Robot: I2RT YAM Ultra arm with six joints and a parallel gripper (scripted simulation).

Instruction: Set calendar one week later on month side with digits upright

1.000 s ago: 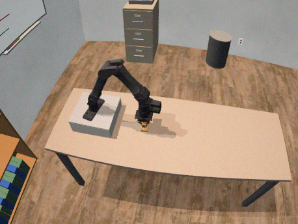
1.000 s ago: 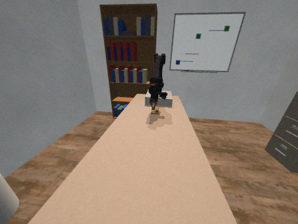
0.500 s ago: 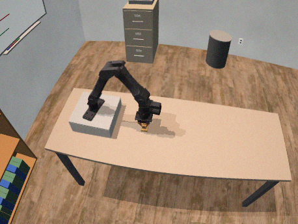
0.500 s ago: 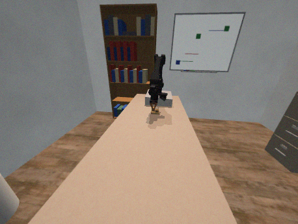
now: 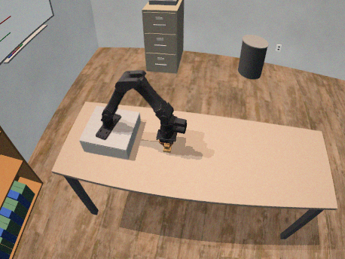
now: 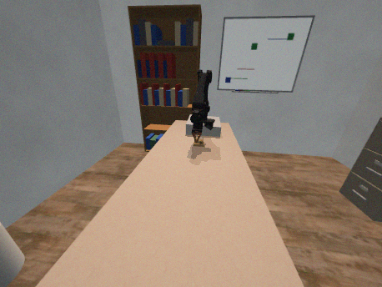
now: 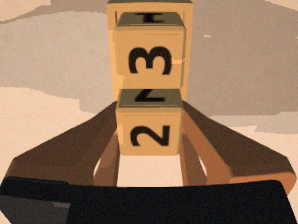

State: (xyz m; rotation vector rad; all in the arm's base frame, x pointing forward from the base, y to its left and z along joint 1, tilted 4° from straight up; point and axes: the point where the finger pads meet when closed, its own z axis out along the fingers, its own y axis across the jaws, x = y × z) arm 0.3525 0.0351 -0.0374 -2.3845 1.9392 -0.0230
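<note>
Now: hand 2 cm to the right of the calendar tray and 3 cm above it. The rest, counted from my hand: wooden digit cube (1 cm behind, 3 cm to the left, 1 cm below).
</note>
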